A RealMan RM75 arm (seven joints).
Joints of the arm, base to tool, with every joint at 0 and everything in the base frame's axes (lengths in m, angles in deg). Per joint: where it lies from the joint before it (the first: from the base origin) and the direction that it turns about. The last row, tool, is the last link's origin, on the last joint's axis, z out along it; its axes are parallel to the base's.
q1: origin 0.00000 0.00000 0.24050 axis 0 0 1
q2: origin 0.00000 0.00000 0.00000 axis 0 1 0
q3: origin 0.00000 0.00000 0.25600 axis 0 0 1
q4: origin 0.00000 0.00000 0.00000 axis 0 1 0
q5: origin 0.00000 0.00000 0.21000 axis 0 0 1
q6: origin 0.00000 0.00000 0.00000 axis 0 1 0
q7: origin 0.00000 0.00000 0.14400 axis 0 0 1
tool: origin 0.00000 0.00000 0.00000
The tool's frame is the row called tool.
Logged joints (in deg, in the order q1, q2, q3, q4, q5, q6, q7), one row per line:
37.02 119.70 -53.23 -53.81 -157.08 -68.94 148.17
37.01 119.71 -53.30 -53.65 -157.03 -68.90 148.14
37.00 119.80 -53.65 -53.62 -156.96 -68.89 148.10
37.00 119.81 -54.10 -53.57 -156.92 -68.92 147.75
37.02 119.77 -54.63 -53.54 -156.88 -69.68 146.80
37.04 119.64 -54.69 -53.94 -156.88 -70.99 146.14
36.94 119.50 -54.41 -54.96 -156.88 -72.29 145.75
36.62 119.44 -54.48 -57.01 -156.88 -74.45 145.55
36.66 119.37 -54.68 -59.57 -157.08 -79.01 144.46
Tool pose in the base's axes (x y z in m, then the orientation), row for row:
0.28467 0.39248 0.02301 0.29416 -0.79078 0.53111 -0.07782
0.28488 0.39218 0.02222 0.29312 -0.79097 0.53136 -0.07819
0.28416 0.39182 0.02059 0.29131 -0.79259 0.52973 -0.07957
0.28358 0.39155 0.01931 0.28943 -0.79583 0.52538 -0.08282
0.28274 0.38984 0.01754 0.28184 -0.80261 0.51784 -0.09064
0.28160 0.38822 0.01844 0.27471 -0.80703 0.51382 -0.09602
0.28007 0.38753 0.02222 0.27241 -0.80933 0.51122 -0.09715
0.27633 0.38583 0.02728 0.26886 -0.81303 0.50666 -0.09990
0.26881 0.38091 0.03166 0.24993 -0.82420 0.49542 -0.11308
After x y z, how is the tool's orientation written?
As a quaternion, w x y z.
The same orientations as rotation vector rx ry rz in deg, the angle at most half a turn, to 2 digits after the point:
-120.62 81.01 -11.87
-120.71 81.09 -11.93
-121.07 80.92 -12.15
-121.68 80.33 -12.66
-123.19 79.48 -13.91
-124.31 79.15 -14.79
-124.81 78.84 -14.98
-125.61 78.28 -15.43
-128.58 77.29 -17.64

